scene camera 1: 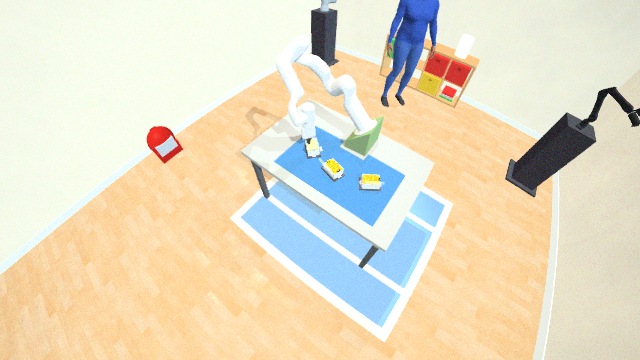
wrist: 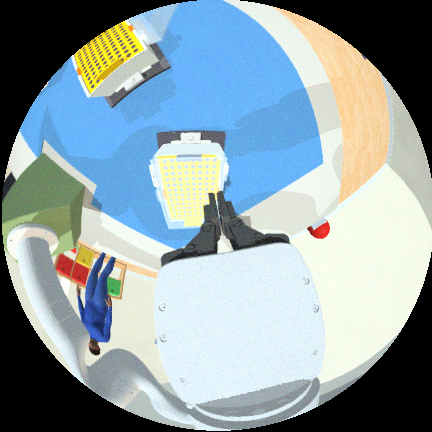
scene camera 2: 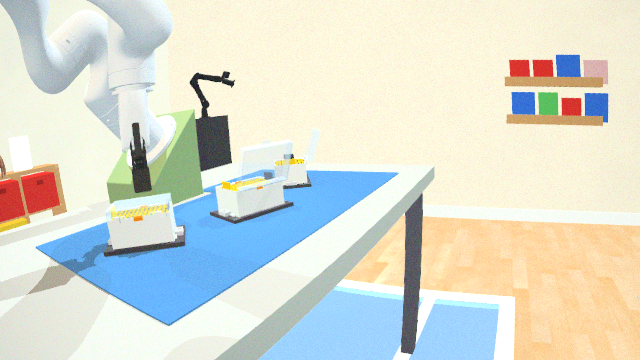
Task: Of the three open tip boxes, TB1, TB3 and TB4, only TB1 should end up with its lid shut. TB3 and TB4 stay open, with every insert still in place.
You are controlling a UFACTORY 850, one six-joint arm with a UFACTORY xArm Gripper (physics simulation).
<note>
In view: my gripper (scene camera 2: 143,191) and a white tip box (scene camera 2: 127,236).
My gripper also shows in the wrist view (wrist: 216,200). The white tip box is seen too in the wrist view (wrist: 180,141).
</note>
